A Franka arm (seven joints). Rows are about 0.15 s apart.
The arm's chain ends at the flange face. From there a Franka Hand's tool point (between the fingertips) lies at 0.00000 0.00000 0.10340 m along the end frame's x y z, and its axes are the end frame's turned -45 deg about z.
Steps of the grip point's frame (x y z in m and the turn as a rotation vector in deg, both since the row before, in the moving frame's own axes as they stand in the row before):
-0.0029, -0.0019, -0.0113, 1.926, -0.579, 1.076
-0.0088, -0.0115, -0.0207, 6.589, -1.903, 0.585
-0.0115, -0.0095, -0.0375, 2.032, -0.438, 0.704
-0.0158, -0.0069, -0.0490, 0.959, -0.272, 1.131
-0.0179, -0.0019, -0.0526, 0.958, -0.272, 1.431
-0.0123, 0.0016, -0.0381, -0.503, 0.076, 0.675
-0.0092, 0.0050, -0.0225, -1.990, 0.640, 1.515
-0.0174, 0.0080, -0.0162, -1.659, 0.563, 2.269
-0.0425, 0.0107, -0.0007, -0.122, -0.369, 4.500
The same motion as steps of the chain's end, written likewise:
-0.0002, 0.0025, -0.0112, 0.952, -1.771, 1.076
-0.0036, 0.0041, -0.0200, 3.314, -6.005, 0.585
-0.0117, 0.0035, -0.0374, 1.127, -1.747, 0.704
-0.0145, 0.0072, -0.0490, 0.486, -0.870, 1.131
-0.0124, 0.0122, -0.0526, 0.485, -0.870, 1.431
-0.0083, 0.0093, -0.0381, -0.302, 0.409, 0.675
-0.0063, 0.0083, -0.0224, -0.955, 1.860, 1.515
-0.0095, 0.0165, -0.0162, -0.775, 1.571, 2.269
-0.0221, 0.0370, -0.0007, -0.347, -0.175, 4.500

